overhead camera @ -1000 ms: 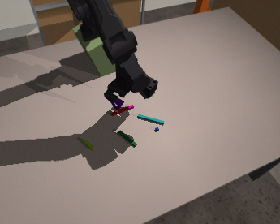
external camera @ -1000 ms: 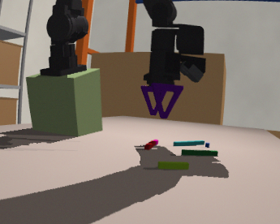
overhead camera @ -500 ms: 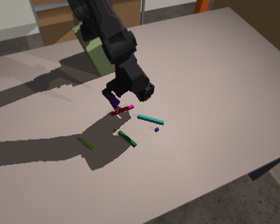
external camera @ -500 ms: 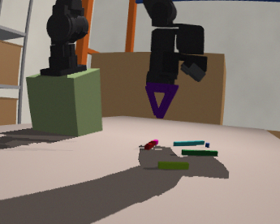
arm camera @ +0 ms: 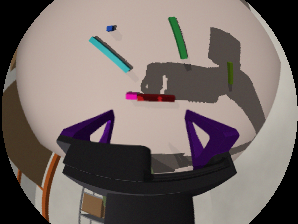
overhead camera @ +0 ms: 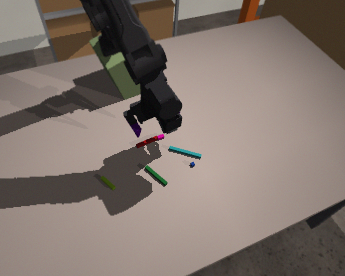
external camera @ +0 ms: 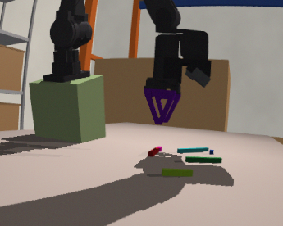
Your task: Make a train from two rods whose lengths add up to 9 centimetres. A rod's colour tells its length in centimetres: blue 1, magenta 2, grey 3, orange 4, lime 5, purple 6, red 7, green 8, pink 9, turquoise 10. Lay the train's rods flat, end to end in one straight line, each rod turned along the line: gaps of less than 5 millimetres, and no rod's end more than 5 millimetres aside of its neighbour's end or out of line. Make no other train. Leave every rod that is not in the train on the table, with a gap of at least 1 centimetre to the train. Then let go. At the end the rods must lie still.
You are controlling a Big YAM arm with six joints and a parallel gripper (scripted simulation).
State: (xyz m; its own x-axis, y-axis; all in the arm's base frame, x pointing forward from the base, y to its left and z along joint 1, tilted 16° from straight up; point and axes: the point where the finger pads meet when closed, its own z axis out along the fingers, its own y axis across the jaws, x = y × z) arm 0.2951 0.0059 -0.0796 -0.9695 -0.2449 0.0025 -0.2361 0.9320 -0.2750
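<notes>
The red rod lies 8 cm below my hand, 1 cm to the right of it and 1 cm behind it. Also, from my hand: magenta rod 8 cm below, 3 cm to the left, 1 cm behind; turquoise rod 9 cm to the left, 8 cm below, 6 cm ahead; green rod 11 cm ahead, 8 cm below, 2 cm to the right.
</notes>
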